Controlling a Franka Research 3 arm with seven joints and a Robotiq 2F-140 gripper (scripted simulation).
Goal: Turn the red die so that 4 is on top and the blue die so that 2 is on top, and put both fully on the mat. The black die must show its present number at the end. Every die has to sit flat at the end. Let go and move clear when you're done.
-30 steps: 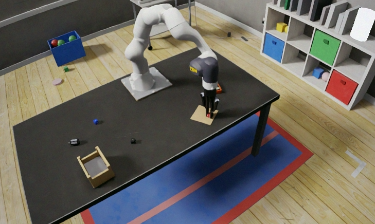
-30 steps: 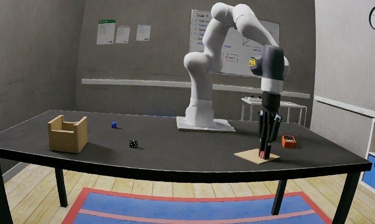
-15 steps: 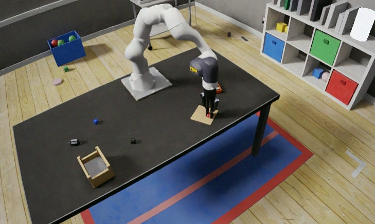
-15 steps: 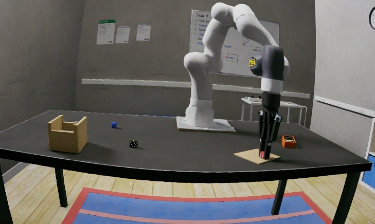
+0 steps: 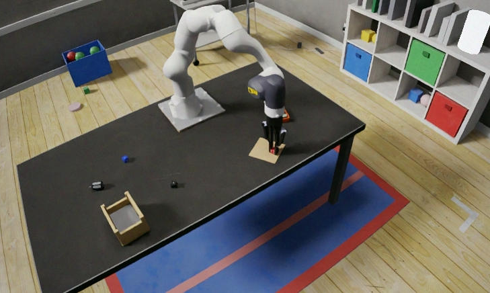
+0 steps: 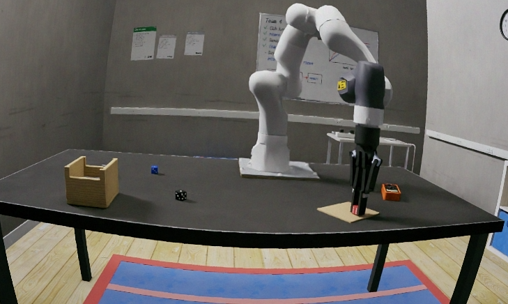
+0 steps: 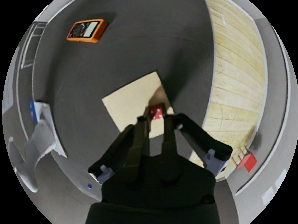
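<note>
My gripper is now 20 mm above the red die. Also, from my hand: black die 510 mm to the right, 80 mm behind, 30 mm below; then tan mat 40 mm below, 30 mm behind, 20 mm to the right; then orange device 220 mm behind, 200 mm to the left, 20 mm below.
</note>
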